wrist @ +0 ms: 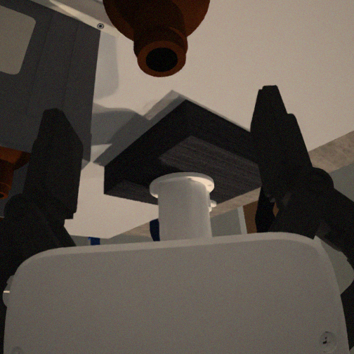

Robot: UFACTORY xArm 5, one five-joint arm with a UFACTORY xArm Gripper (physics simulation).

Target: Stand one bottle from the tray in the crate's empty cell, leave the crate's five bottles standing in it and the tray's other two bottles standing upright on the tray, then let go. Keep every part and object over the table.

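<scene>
An orange-brown bottle (161,30) shows at the top of the view, its round dark mouth facing the camera; its base is out of the view. My gripper (161,115) is open, its two black fingers wide apart. The bottle's mouth is beyond the fingertips, between their lines and touching neither finger. Part of another orange-brown bottle (7,167) shows at the left edge, beyond the left finger. The crate's cells and the tray cannot be made out in this view.
A dark grey panelled body (62,75) with a pale rectangle fills the upper left; I cannot tell what it is. A black block (200,155) lies beyond the gripper, with a white cylinder (185,215) in front. The pale table top (285,45) extends to an edge at the right.
</scene>
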